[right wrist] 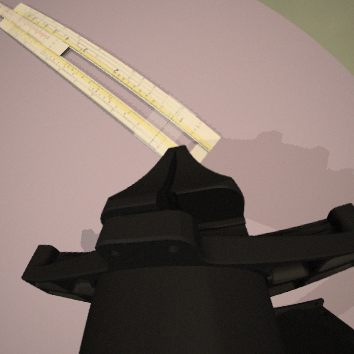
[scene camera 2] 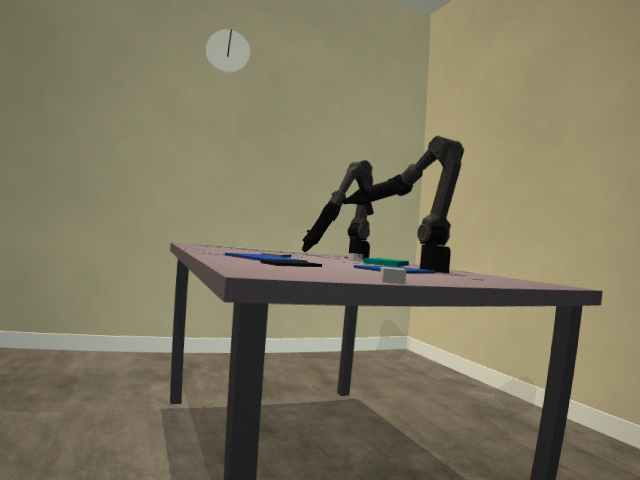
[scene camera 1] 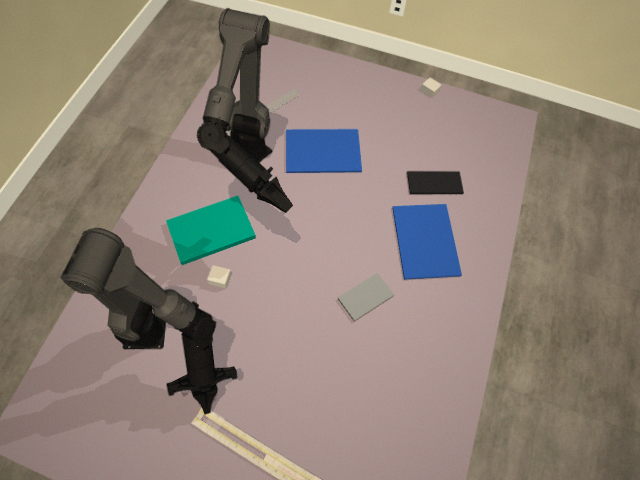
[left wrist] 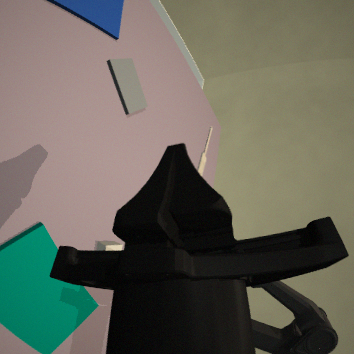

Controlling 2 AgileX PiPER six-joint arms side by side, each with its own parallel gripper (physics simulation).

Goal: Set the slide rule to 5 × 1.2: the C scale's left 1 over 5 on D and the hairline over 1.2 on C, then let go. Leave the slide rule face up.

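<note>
The slide rule (scene camera 1: pixel 289 468) (left wrist: pixel 202 164) (right wrist: pixel 125 76) lies flat with printed scales up, partly cut off in scene camera 1 and the right wrist view. Its slide (right wrist: pixel 42 36) is shifted toward the upper left and sticks out past the body, leaving an open slot toward the near end. A faint clear patch, seemingly the cursor (right wrist: pixel 161 118), crosses the slot near that end. The numbers are too small to read. My right gripper (scene camera 1: pixel 207 411) (scene camera 2: pixel 305 249) (right wrist: pixel 178 157) is shut and empty at the rule's near end, hiding a corner. My left gripper (scene camera 1: pixel 287 208) (left wrist: pixel 178 153) is shut and empty, raised well away.
A green slab (scene camera 1: pixel 210 229) (left wrist: pixel 40 290) and cream block (scene camera 1: pixel 219 276) lie between the arms. Blue slabs (scene camera 1: pixel 323 150) (scene camera 1: pixel 427 241), a black slab (scene camera 1: pixel 434 182), a grey slab (scene camera 1: pixel 365 297) and another cream block (scene camera 1: pixel 431 86) lie farther off. A pale strip (scene camera 1: pixel 284 100) lies by the left arm.
</note>
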